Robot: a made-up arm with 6 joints. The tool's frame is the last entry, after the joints.
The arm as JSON. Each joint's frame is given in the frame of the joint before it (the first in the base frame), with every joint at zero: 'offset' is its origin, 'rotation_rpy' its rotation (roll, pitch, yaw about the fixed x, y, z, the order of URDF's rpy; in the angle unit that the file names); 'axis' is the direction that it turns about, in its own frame. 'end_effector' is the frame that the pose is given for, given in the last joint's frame.
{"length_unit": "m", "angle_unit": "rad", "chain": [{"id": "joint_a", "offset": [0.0, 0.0, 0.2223], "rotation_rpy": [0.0, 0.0, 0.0], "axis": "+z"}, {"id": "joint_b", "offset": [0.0, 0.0, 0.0], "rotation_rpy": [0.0, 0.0, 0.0], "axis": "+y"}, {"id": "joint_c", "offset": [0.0, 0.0, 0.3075], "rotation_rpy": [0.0, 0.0, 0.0], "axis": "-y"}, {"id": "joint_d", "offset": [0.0, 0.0, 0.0], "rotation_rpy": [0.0, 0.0, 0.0], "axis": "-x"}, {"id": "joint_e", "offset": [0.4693, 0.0, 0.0], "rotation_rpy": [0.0, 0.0, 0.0], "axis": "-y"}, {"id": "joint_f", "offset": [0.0, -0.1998, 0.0], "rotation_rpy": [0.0, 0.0, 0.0], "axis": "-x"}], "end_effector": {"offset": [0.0, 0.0, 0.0], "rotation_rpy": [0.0, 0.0, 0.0]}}
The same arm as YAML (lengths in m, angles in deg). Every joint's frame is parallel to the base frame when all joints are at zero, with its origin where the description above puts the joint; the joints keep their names.
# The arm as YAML. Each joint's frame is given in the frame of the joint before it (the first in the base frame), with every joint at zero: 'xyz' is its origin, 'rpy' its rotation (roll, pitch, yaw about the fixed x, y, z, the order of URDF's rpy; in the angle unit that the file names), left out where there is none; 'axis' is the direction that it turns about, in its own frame. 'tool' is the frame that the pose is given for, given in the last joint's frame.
units:
  length: m
  angle: deg
joints:
  - name: joint_a
    type: revolute
    origin:
      xyz: [0.0, 0.0, 0.2223]
    axis: "+z"
  - name: joint_b
    type: revolute
    origin:
      xyz: [0.0, 0.0, 0.0]
    axis: "+y"
  - name: joint_c
    type: revolute
    origin:
      xyz: [0.0, 0.0, 0.3075]
    axis: "-y"
  - name: joint_d
    type: revolute
    origin:
      xyz: [0.0, 0.0, 0.0]
    axis: "-x"
  - name: joint_e
    type: revolute
    origin:
      xyz: [0.4693, 0.0, 0.0]
    axis: "-y"
  - name: joint_f
    type: revolute
    origin:
      xyz: [0.0, -0.1998, 0.0]
    axis: "-x"
tool:
  origin:
    xyz: [0.0, 0.0, 0.0]

